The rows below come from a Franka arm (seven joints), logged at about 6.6 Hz.
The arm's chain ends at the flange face. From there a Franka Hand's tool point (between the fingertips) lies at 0.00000 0.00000 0.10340 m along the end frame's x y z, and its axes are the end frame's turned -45 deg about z.
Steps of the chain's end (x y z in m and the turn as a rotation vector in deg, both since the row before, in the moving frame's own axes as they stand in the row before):
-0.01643 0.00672 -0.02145 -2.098 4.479 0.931
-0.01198 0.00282 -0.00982 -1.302 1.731 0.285
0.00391 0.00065 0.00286 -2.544 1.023 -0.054
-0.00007 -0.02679 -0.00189 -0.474 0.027 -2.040
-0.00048 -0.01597 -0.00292 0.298 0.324 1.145
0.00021 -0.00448 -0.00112 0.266 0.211 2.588
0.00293 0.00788 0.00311 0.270 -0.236 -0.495
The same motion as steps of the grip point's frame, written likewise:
-0.01340 0.00154 -0.02184 -4.651 1.684 0.931
-0.00993 -0.00261 -0.00989 -2.145 0.303 0.285
0.00037 0.00778 0.00274 -2.522 -1.076 -0.054
0.01833 -0.01834 -0.00189 -0.354 -0.316 -2.040
0.01175 -0.01159 -0.00292 -0.018 0.440 1.145
0.00393 -0.00308 -0.00112 0.039 0.337 2.588
-0.00346 0.00700 0.00311 0.358 0.024 -0.495

